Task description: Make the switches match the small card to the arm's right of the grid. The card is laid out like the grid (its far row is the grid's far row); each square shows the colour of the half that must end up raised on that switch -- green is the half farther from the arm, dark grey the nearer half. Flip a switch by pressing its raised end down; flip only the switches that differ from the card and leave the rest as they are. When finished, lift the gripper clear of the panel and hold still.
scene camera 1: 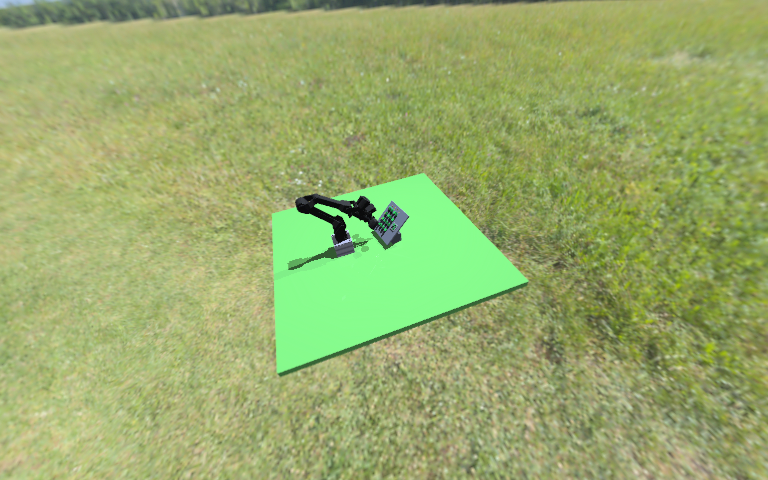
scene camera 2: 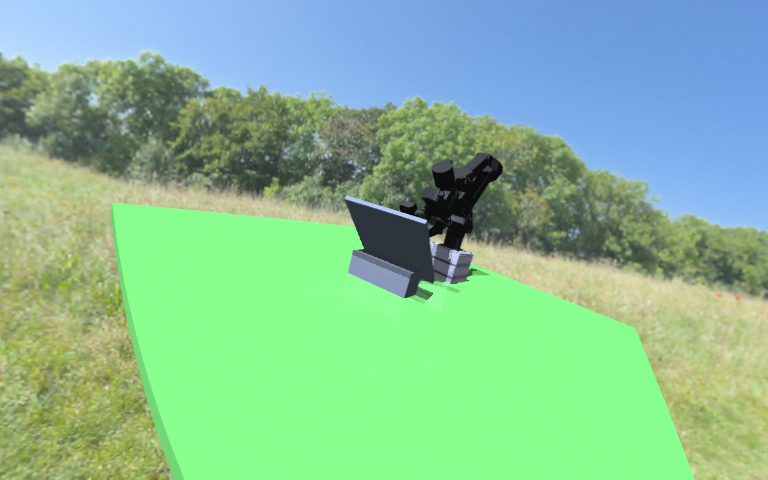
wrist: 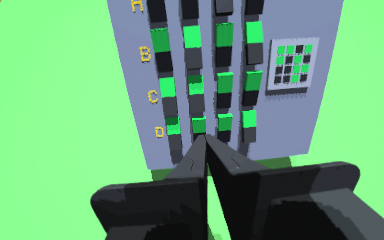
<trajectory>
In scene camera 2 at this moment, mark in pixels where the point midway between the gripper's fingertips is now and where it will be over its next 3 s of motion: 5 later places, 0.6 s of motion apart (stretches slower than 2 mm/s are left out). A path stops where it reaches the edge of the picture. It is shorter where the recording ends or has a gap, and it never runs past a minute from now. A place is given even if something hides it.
The gripper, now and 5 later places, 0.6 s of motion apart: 417, 241; 413, 249; 411, 253; 411, 253; 410, 254; 410, 255
</trajectory>
